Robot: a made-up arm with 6 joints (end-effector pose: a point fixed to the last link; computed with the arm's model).
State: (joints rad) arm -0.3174 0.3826 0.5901 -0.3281 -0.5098 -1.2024
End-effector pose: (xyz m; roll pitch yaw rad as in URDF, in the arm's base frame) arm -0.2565 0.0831 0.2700 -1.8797 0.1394 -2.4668
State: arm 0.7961 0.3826 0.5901 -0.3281 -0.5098 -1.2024
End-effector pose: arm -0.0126 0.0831 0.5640 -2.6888 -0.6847 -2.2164
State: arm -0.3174 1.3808 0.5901 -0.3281 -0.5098 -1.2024
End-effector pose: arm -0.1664 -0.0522 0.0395 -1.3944 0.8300 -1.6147
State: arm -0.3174 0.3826 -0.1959 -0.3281 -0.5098 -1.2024
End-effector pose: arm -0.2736 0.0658 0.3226 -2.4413 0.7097 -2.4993
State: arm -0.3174 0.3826 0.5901 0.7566 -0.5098 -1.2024
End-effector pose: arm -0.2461 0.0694 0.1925 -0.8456 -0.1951 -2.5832
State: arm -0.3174 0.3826 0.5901 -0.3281 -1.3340 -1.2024
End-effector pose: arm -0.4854 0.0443 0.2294 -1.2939 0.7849 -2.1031
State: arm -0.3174 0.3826 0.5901 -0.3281 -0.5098 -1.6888
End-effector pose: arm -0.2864 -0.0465 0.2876 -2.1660 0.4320 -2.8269
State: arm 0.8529 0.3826 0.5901 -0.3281 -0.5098 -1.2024
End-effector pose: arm 0.0071 0.0831 0.5699 -2.7491 -0.7180 -2.1775
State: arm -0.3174 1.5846 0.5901 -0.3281 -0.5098 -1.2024
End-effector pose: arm -0.1217 -0.0583 0.0001 -1.1601 0.8987 -1.3184
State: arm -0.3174 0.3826 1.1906 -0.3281 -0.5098 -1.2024
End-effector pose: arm -0.2482 0.0664 0.2293 -1.4548 -0.2584 -2.6529
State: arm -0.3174 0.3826 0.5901 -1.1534 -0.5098 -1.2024
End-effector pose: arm -0.2459 0.0423 0.3151 -2.7004 0.3677 -2.6244
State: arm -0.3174 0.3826 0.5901 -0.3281 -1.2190 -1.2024
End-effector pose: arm -0.4567 0.0502 0.2464 -1.4103 0.7085 -2.1931
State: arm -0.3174 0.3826 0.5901 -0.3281 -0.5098 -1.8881
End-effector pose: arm -0.3088 -0.0965 0.2793 -2.3247 0.5166 -3.0121
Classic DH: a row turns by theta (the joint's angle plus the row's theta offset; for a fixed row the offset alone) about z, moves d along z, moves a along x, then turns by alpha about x. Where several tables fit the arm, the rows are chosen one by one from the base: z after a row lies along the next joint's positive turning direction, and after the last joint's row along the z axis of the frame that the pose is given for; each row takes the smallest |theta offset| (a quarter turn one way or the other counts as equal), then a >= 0, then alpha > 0; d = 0 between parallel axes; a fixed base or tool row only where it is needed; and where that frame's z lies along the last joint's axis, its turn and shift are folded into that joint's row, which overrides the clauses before.
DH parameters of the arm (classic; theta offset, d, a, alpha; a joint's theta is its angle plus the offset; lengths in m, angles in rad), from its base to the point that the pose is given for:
base (fixed): 0 0.221 0.1016 -1.5708
joint 1: 0.9374 0.0485 -0.0409 2.3559
joint 2: -1.3499 0.1843 -0.0414 2.2786
joint 3: -0.8515 0.4415 0.0311 -0.5214
joint 4: 0.0256 0.0601 0.2456 1.7431
joint 5: 1.278 0.031 0.0124 -1.2468
joint 6: 1.2605 0.1423 -0.2785 -2.5818
tool (fixed): -0.7689 0.0061 0 0

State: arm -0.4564 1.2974 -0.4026 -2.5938 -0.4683 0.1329
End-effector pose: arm -0.0412 -0.4457 0.0705 -0.5654 0.4446 1.4149
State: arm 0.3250 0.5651 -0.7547 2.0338 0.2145 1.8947
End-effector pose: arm -0.4913 -0.0964 0.1881 2.3320 0.1836 0.6832
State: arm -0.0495 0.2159 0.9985 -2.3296 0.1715 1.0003
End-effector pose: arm -0.3135 0.2400 0.7492 -1.9563 0.5787 -0.5475
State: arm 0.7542 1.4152 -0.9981 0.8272 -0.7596 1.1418
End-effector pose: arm -0.3415 0.4121 0.3083 -1.2307 -0.5508 -1.7510
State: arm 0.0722 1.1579 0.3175 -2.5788 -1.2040 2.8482
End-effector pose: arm -0.7161 -0.1192 0.2708 -0.4706 -0.5370 -1.1316
